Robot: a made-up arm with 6 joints.
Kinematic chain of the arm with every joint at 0, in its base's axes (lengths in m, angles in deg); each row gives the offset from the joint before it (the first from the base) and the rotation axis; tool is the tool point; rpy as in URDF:
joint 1: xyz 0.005 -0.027 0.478 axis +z
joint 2: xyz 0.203 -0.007 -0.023 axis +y
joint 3: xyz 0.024 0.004 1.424 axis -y
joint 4: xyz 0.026 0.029 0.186 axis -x
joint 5: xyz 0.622 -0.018 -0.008 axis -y
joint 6: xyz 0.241 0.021 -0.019 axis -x
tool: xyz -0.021 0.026 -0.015 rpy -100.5 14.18 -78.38
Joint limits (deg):
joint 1: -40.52..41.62
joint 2: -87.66..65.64
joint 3: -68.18..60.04
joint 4: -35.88..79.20
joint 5: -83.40..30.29
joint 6: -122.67..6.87
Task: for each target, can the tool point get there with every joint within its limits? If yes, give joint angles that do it. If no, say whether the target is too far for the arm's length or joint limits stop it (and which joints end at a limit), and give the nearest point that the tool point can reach.
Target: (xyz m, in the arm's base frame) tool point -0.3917 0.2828 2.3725
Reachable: yes | joints -31.34 -42.55 19.85 26.88 6.98 -48.42
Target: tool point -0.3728 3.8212 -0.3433
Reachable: no: too far | nearest point -1.4716 1.4003 0.7804 | short by 2.886 m
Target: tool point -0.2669 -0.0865 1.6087
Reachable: yes | joints 23.97 -57.22 -30.99 0.11 -40.21 -5.90
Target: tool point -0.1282 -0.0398 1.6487
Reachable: yes | joints 26.63 -54.73 -47.03 -8.83 16.52 -55.27
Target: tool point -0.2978 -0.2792 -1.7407
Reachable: no: joint limits stop it (at a limit: joint 1, joint 2, joint 3, joint 4, joint 6) | nearest point 0.8448 -0.7248 0.2276 | short by 2.319 m
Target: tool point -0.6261 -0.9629 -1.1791
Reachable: no: joint limits stop it (at a limit: joint 1, joint 2, joint 3, joint 5, joint 6) | nearest point -0.4388 -0.4374 0.7086 | short by 1.968 m
